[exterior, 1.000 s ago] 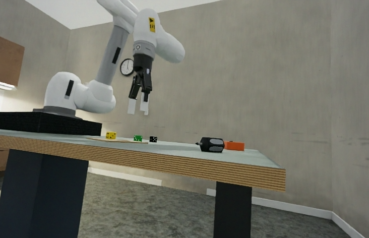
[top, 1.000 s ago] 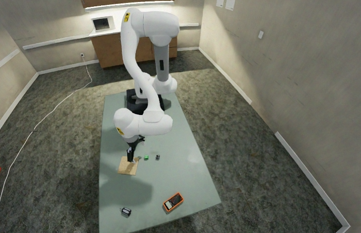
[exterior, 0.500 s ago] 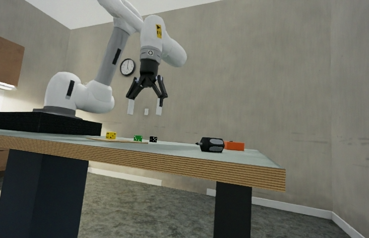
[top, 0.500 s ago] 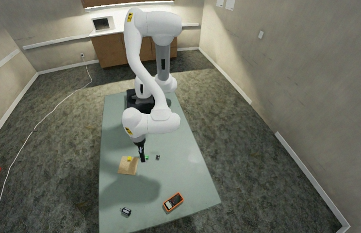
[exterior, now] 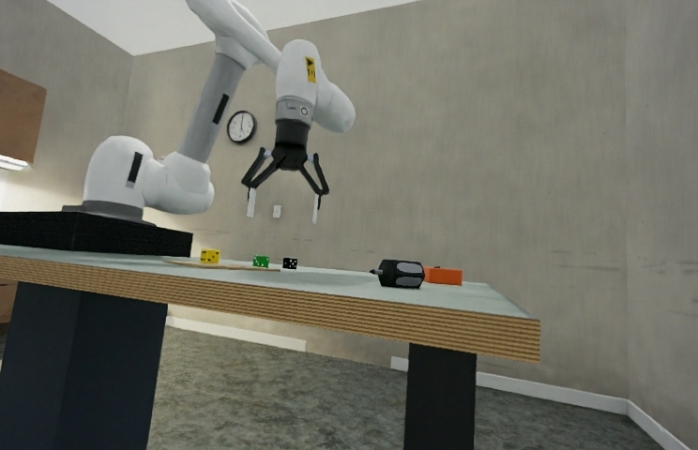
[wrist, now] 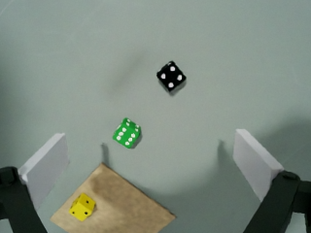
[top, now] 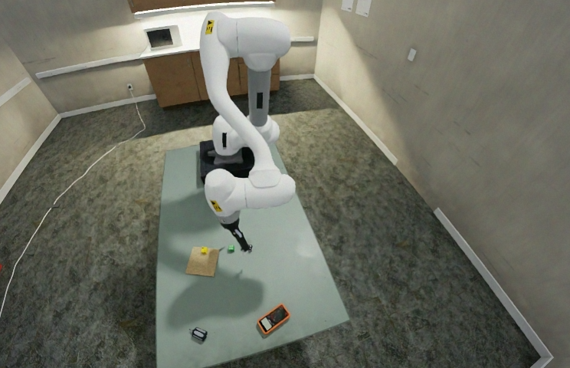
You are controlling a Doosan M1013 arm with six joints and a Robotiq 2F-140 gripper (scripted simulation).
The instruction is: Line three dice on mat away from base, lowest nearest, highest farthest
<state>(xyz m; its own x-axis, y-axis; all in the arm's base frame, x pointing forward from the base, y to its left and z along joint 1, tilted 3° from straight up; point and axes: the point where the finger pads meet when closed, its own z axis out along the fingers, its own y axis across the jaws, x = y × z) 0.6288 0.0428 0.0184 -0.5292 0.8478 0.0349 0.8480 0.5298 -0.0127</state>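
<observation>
My gripper is now 50 mm to the right of the black die and 110 mm above it. Round my hand: yellow die 20 mm behind, 170 mm to the right, 100 mm below; then green die 10 mm behind, 40 mm to the right, 110 mm below; then tan mat 30 mm ahead, 180 mm to the right, 120 mm below.
</observation>
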